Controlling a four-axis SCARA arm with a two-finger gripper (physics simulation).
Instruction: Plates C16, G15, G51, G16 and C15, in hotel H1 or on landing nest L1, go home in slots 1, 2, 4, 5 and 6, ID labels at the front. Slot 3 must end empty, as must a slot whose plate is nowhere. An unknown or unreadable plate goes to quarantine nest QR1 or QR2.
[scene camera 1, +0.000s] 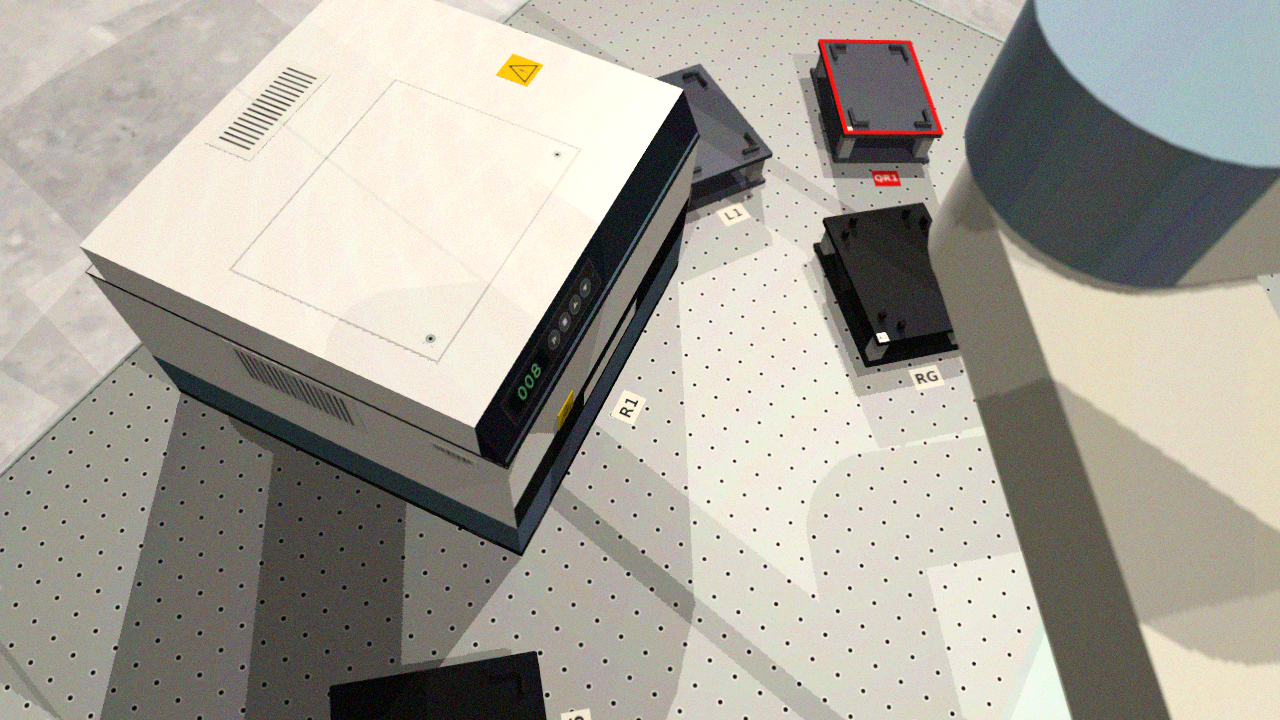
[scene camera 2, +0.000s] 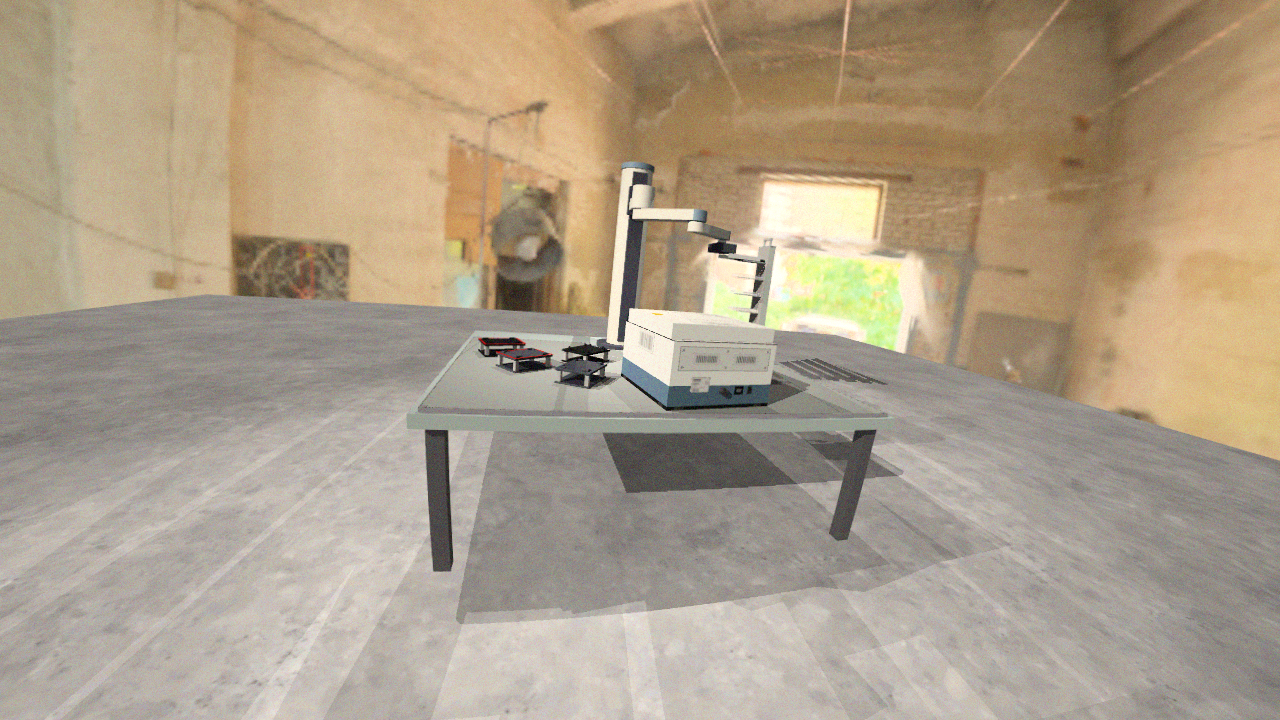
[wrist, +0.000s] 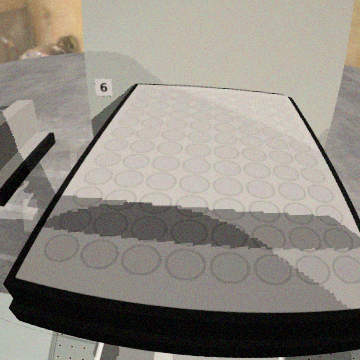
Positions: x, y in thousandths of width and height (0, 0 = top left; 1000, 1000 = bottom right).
I see a tag R1 (scene camera 1: 492, 563).
